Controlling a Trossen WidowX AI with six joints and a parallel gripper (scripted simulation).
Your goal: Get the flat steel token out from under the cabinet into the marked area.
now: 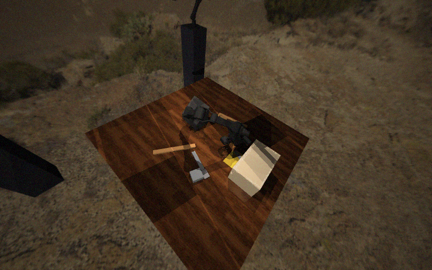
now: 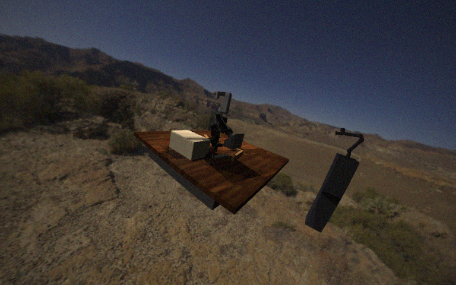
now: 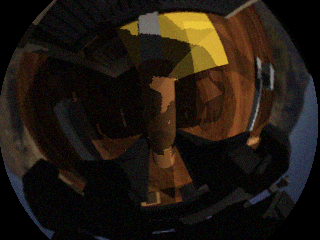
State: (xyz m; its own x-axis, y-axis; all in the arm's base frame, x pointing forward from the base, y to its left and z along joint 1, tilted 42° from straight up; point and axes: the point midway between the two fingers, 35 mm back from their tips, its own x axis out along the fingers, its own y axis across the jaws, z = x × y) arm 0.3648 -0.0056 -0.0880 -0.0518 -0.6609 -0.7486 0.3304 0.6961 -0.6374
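Right now the grey bar is 4 cm ahead of my gripper tip and 14 cm to the left of it. Also, from my gripper tip: steel token 23 cm ahead, 11 cm to the right; grey block 37 cm to the right, 1 cm above; grey scraper 2 cm behind, 30 cm to the right.
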